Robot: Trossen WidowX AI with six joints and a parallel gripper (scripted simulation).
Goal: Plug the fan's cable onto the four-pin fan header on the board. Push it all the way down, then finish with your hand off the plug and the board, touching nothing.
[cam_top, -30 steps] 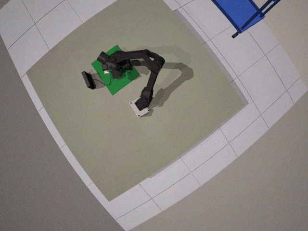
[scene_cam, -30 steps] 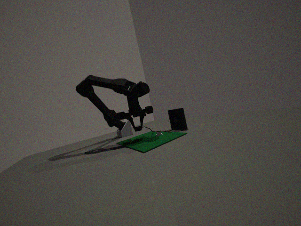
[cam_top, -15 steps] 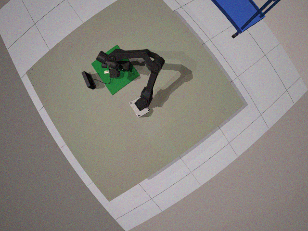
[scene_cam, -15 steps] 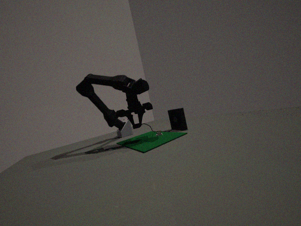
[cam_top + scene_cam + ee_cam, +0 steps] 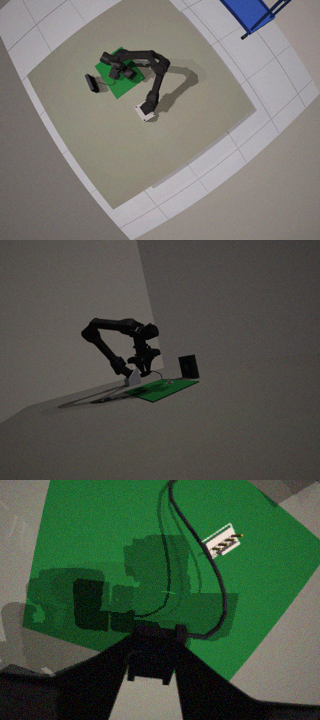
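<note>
My gripper tip is now 2 cm short of the green board, 4 cm to the right of it and 9 cm above it. From my gripper tip the other things lie so: black fan (5 cm ahead, 22 cm to the left, 2 cm below); black plug (1 cm to the right); white four-pin header (3 cm ahead, 10 cm to the left, 8 cm below).
</note>
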